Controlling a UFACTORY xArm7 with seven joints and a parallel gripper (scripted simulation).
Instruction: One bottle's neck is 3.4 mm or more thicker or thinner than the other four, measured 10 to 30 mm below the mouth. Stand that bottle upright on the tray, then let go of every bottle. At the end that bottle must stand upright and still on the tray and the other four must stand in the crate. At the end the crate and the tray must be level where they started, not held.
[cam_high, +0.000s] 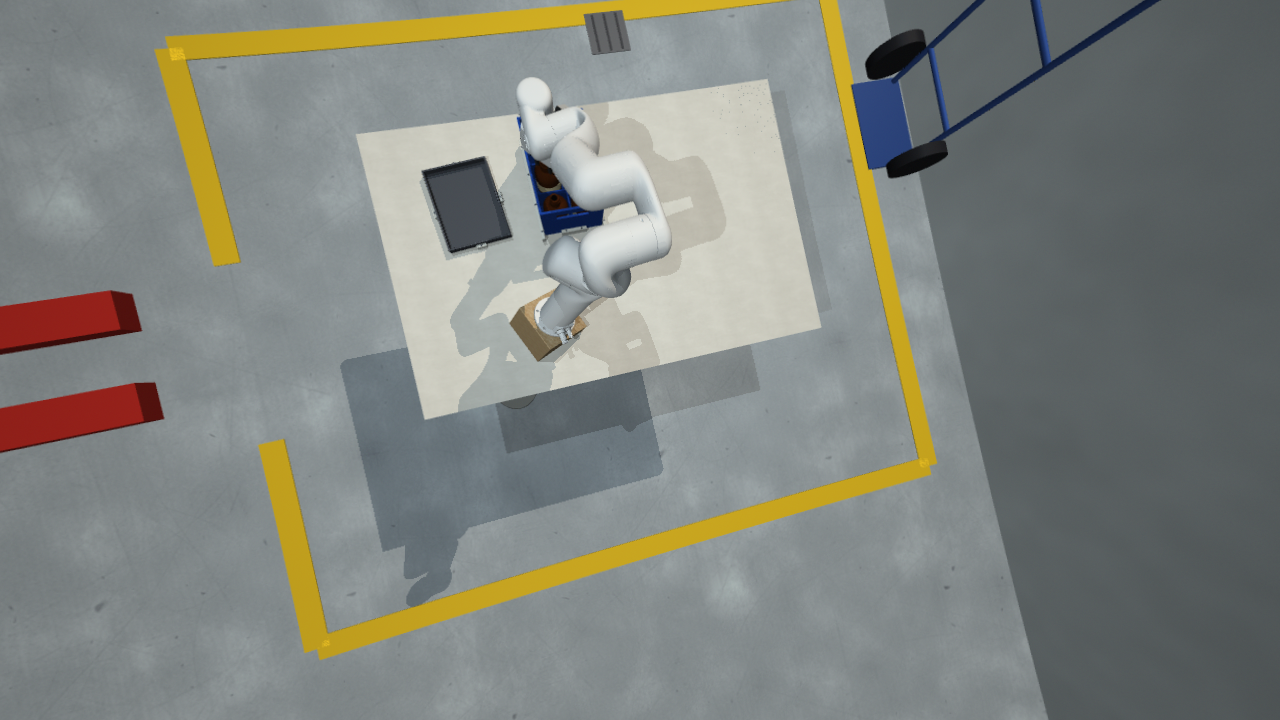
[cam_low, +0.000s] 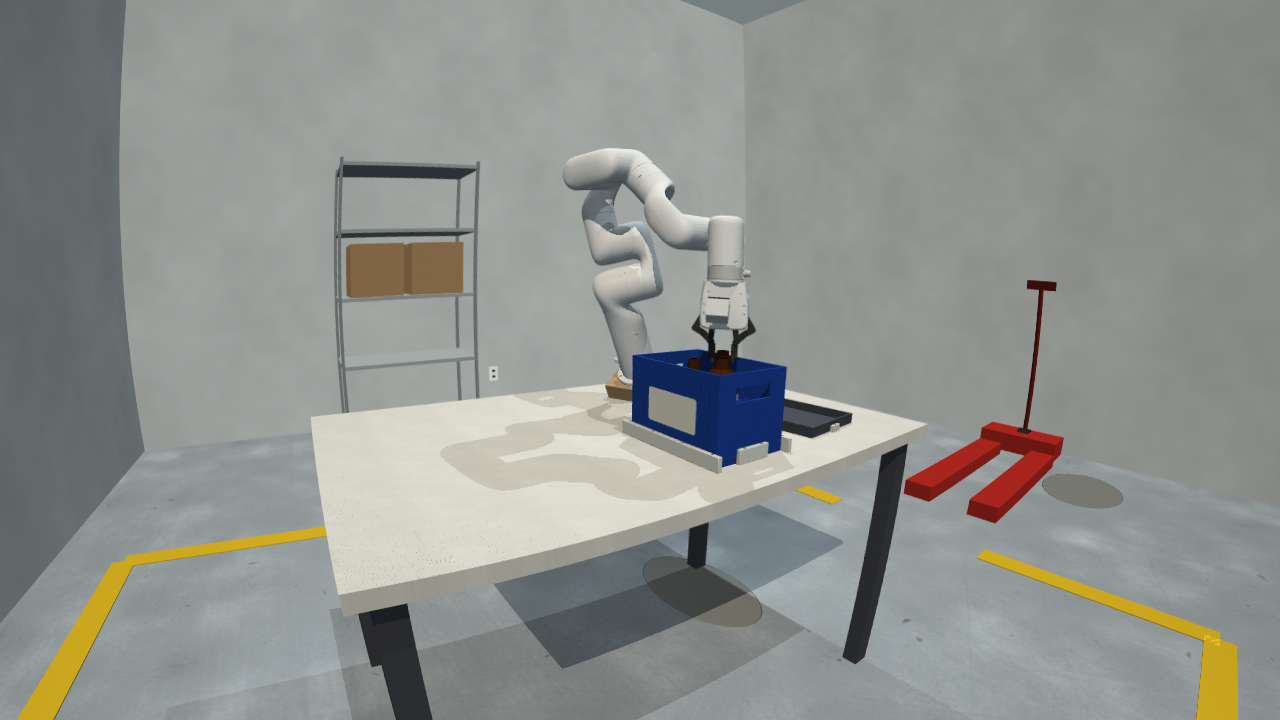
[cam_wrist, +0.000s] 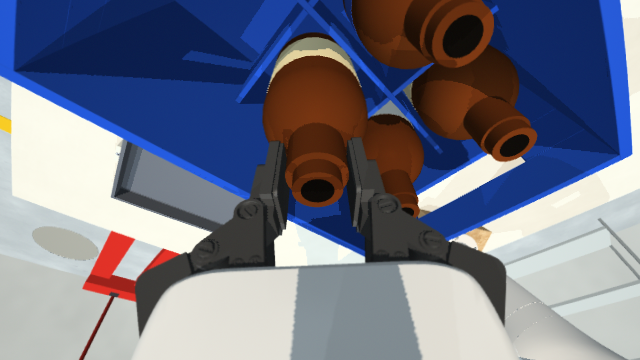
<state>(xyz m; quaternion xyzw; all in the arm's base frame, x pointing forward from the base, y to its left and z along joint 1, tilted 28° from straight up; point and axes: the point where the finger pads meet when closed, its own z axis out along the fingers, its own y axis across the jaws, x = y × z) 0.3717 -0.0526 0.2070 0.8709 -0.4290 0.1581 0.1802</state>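
The blue crate lies 1 cm behind my hand, 4 cm to the right of it and 10 cm below it. Round my hand: dark grey tray: 3 cm ahead, 25 cm to the left, 17 cm below.
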